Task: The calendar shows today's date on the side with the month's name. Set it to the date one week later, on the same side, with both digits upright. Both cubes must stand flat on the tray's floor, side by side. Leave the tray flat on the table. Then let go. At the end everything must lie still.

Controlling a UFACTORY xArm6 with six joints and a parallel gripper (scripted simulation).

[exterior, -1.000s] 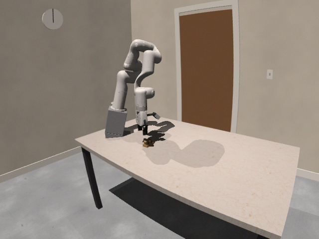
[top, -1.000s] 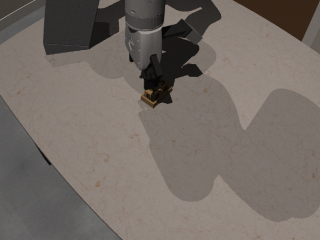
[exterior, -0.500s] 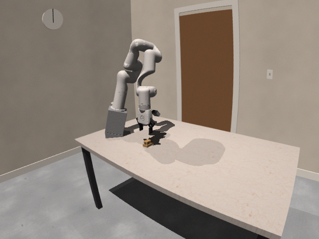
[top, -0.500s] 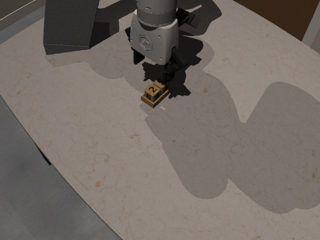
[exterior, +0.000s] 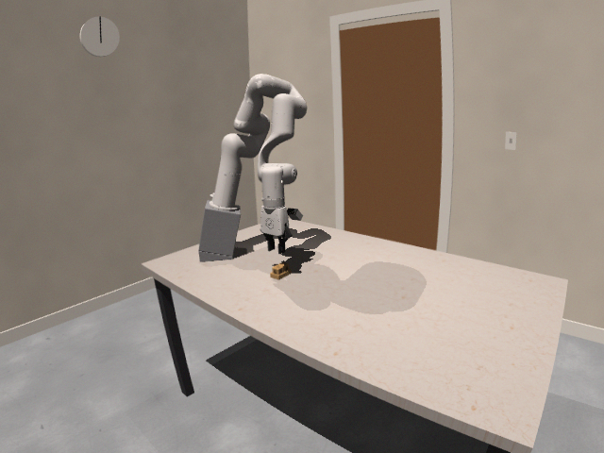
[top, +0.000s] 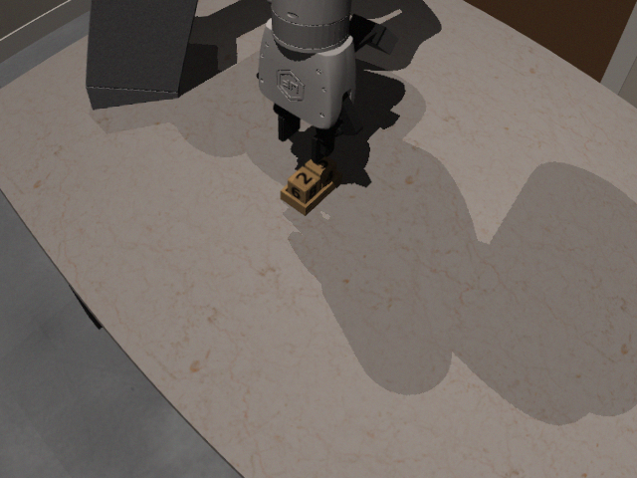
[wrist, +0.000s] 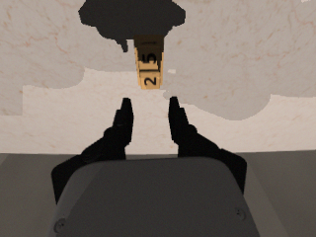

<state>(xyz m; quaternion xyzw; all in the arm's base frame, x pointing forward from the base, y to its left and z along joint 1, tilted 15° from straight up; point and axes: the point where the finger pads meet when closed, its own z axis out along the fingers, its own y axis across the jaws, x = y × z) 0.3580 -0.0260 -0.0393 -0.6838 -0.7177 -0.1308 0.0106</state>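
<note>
Right now the wooden tray is 11 cm below my hand and 2 cm to the left of it.
</note>
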